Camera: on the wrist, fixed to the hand. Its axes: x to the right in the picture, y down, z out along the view.
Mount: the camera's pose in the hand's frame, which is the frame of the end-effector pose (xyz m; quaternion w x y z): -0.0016 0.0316 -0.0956 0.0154 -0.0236 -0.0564 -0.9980
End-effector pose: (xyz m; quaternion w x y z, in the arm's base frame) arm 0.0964 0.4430 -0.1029 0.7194 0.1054 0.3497 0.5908
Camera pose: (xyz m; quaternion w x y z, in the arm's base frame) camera 0.0118 0.4254 -0.1545 0.6229 -0.3310 0.0561 -0.7066
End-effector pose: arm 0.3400 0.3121 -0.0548 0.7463 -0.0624 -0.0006 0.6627
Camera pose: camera 0.3165 0.3053 -0.1525 0.6714 0.0194 -0.1200 -0.7311
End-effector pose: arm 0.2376 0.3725 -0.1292 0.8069 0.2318 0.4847 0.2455
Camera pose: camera 0.1459 0.4089 -0.1492 0.2902 -0.4854 0.1875 -0.8031
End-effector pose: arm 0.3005 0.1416 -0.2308 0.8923 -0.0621 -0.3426 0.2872
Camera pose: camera 0.3466 0.1751 -0.3139 0.2796 0.3361 -0.1244 -0.8907
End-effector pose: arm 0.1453 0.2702 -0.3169 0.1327 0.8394 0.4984 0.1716
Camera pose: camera 0.1294 0.2589 -0.2181 0.2212 -0.4779 0.8339 -0.1654
